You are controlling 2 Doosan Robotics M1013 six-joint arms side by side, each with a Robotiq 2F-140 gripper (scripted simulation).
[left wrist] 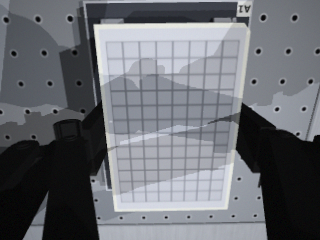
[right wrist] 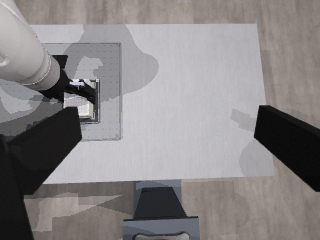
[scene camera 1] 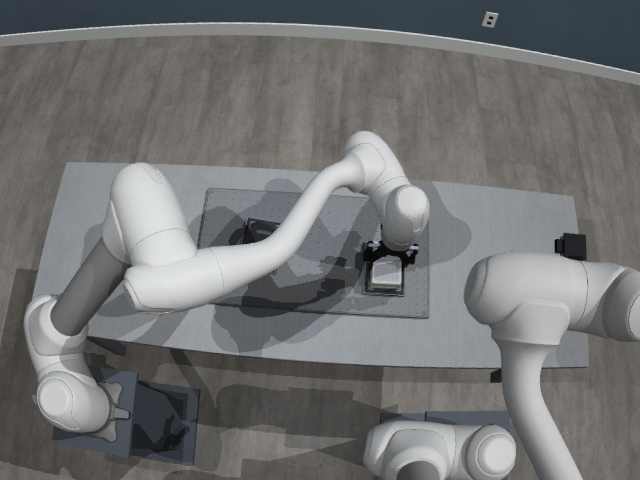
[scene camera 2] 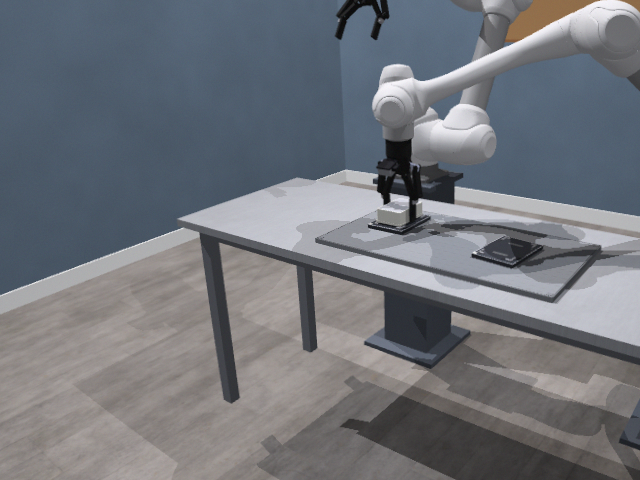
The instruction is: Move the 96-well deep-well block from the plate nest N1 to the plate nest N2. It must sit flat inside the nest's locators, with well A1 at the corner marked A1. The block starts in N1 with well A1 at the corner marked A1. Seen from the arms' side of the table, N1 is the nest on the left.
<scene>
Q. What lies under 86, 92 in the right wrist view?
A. My left gripper.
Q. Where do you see a white deep-well block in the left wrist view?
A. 171, 93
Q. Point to a white deep-well block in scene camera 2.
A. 396, 213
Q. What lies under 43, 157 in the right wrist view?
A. My right gripper.
</scene>
